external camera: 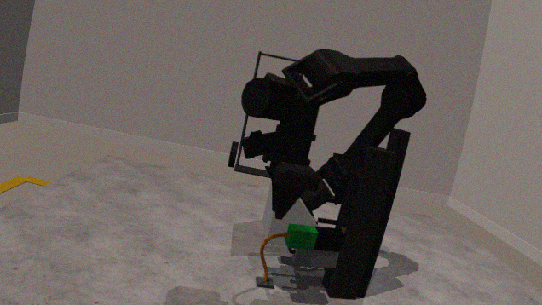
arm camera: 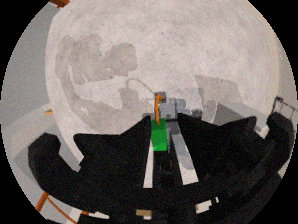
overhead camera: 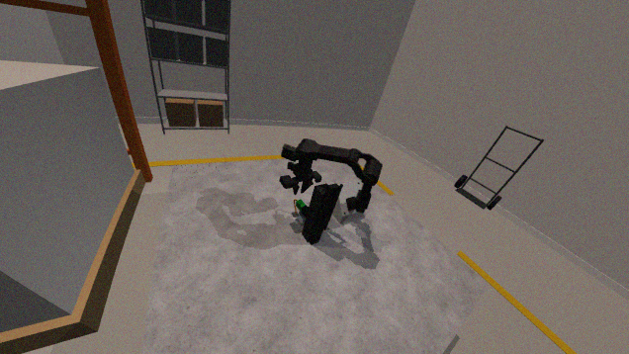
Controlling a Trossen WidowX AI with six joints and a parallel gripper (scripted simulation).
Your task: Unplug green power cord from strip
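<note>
The green plug is 70 mm to the left of my gripper tip and 20 mm below it.
</note>
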